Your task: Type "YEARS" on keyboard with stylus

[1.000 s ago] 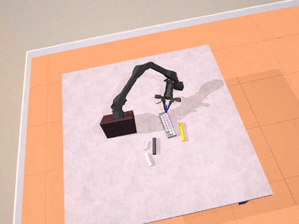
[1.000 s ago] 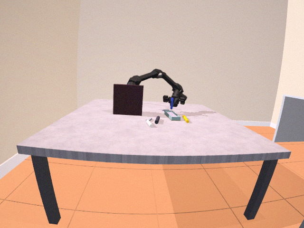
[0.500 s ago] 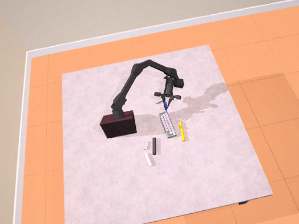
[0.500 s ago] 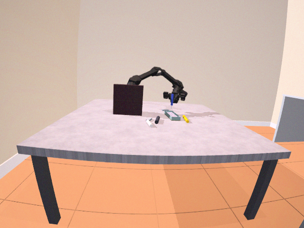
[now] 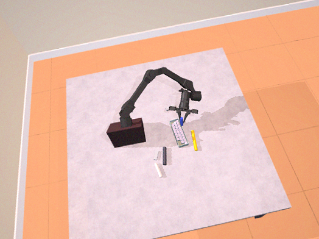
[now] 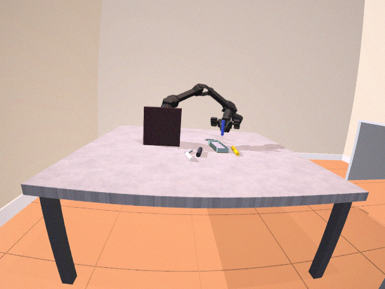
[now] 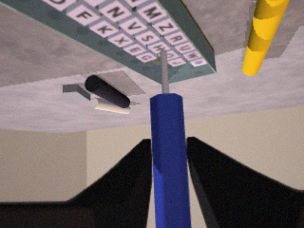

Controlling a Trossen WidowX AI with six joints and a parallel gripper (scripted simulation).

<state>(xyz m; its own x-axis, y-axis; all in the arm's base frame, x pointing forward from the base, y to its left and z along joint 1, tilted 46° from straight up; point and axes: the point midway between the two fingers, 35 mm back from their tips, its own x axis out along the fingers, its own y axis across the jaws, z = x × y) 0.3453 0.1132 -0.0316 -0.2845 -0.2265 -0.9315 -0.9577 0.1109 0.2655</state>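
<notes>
Right now my gripper tip is 70 mm short of the yellow cylinder, 90 mm to the left of it and 90 mm above it. Also, from my gripper tip: black cylinder: 130 mm behind, 180 mm to the right, 90 mm below; stylus tip: 50 mm below; stylus: 10 mm below.
</notes>
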